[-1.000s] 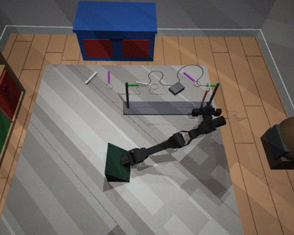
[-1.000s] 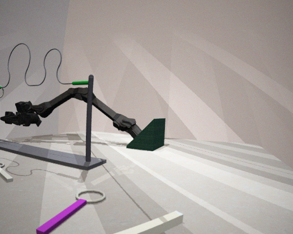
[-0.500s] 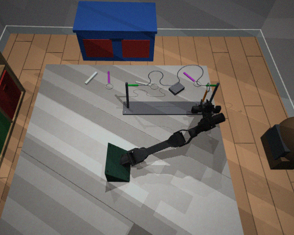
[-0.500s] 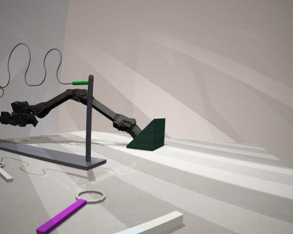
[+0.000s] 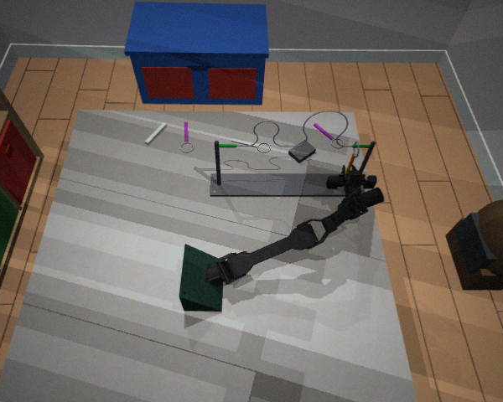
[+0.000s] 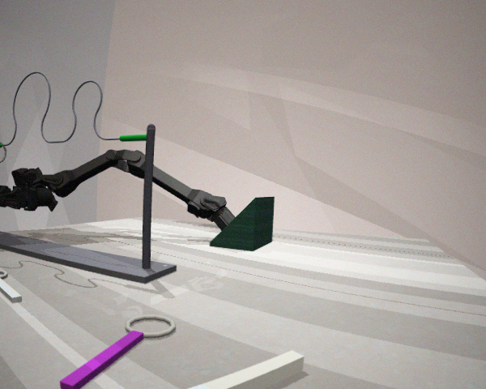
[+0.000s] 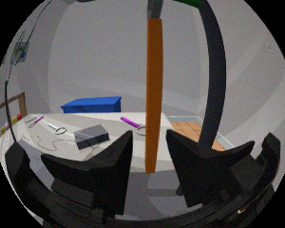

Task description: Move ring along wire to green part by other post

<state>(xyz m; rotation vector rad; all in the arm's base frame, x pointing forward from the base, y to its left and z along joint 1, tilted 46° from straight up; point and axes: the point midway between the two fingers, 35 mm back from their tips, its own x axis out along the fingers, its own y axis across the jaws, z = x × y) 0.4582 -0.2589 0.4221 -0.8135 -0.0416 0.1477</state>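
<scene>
The ring with orange handle lies 2 cm behind my gripper tip and 8 cm above it. From my gripper tip the other things lie so: white-handled ring: 15 cm ahead, 39 cm to the left, 11 cm below; grey box: 14 cm ahead, 17 cm to the left, 10 cm below; purple-handled ring: 15 cm ahead, 70 cm to the left, 11 cm below.
</scene>
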